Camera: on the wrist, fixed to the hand. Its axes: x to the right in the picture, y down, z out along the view.
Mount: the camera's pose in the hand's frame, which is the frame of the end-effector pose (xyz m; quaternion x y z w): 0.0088 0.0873 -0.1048 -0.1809 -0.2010 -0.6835 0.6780
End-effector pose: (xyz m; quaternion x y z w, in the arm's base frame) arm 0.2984 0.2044 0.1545 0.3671 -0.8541 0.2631 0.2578
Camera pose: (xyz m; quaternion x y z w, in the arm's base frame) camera 0.2525 0.3187 0.2137 0.8390 -0.4276 -0.2261 0.2494
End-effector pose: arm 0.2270 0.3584 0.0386 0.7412 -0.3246 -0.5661 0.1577
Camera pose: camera 0.3006 0.2740 0.1170 -0.5821 -0.3572 0.6993 0.2112
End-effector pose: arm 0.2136 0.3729 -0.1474 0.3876 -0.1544 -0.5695 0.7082
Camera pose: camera 0.3454 0.4083 -0.1544 0.1257 0.1209 -0.9760 0.1300
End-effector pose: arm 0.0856 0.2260 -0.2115 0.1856 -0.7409 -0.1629 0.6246
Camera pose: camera 0.1814 0.2974 -0.1451 0.4865 -0.4715 -0.7087 0.1968
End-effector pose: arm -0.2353 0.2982 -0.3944 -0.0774 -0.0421 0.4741 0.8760
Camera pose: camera -0.2870 0.3425 -0.5129 -0.0869 -0.3433 -0.2694 0.8956
